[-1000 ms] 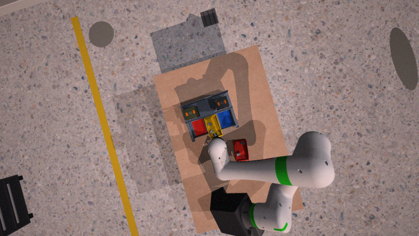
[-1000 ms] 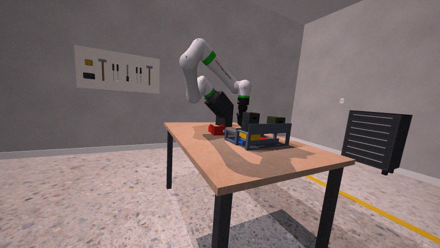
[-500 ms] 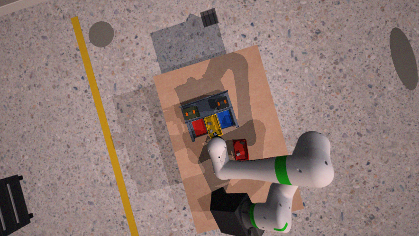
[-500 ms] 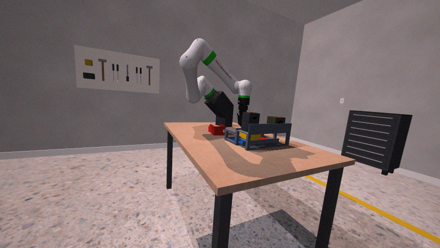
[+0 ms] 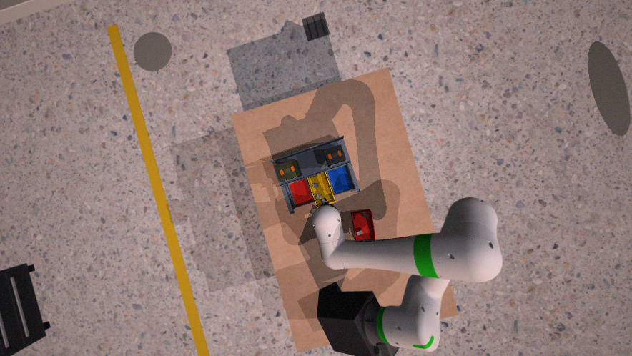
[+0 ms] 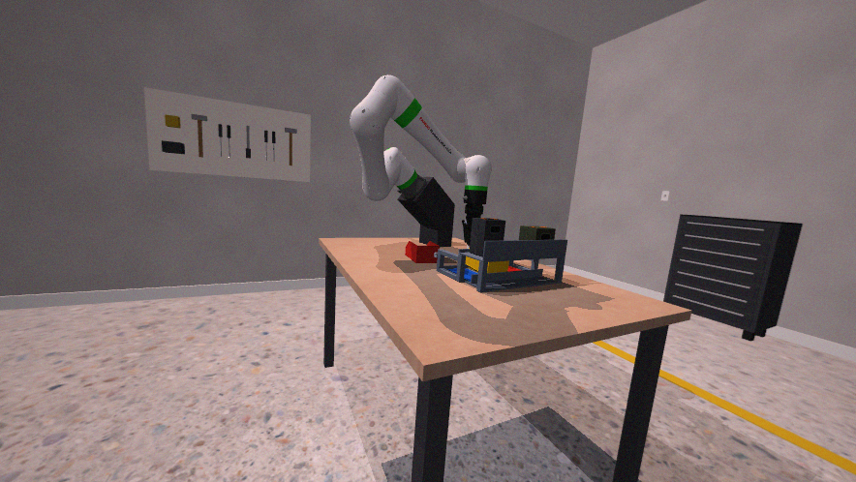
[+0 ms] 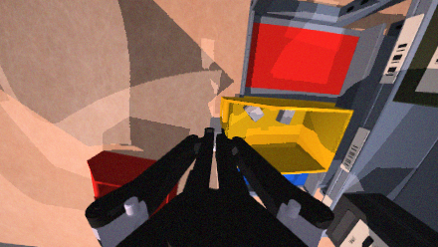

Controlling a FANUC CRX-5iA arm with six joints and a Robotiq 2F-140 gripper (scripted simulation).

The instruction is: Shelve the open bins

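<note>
My hand is 5 cm short of the shelf lip and 5 cm above it. Round my hand: black box (23 cm ahead, 13 cm to the right, 11 cm above); then red bin (17 cm behind, 14 cm to the right, 2 cm below); then yellow bin (10 cm ahead, 1 cm below).
</note>
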